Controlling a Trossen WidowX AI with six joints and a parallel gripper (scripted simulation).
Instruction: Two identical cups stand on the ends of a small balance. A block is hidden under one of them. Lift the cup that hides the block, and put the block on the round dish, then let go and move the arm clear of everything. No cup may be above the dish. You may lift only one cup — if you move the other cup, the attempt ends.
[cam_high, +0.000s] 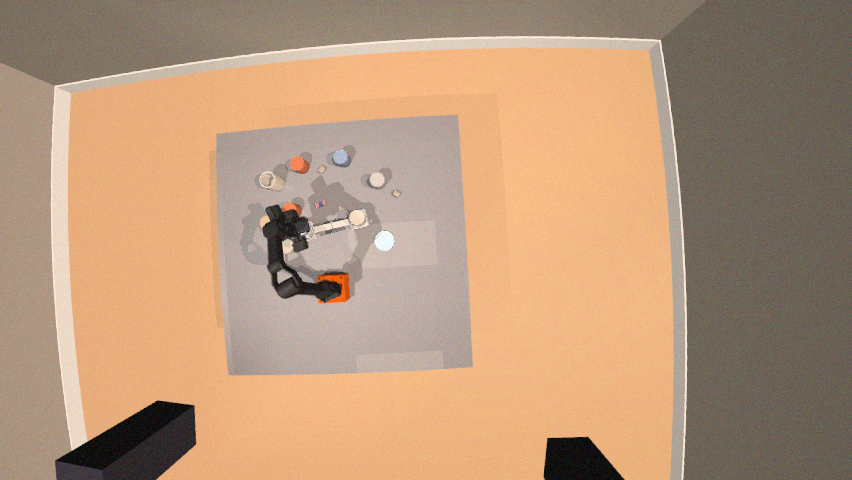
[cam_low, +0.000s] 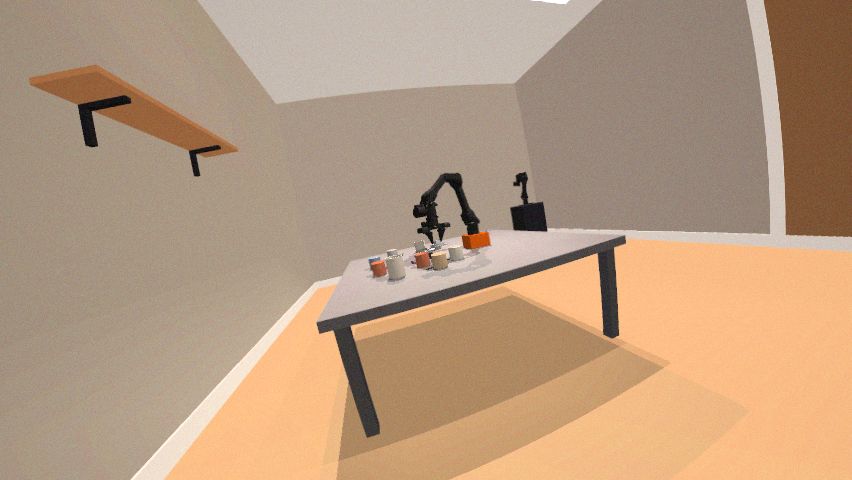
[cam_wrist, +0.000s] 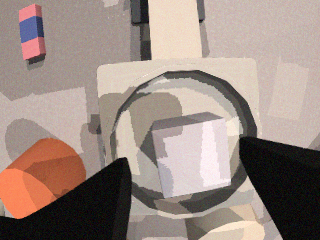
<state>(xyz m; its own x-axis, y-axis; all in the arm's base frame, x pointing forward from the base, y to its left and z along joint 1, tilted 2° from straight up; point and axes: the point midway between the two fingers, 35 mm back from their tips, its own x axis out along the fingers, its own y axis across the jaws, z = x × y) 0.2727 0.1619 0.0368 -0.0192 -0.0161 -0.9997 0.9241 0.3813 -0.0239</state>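
My gripper tip is now 38 cm to the left of the pale blue round dish, 9 cm above it and 3 cm past it. From my gripper tip the other things lie so: blue eraser (14 cm ahead, 8 cm below, 5 cm to the right); then pale grey block (right at my gripper tip); then balance beam (12 cm to the right, 5 cm below, 4 cm ahead).
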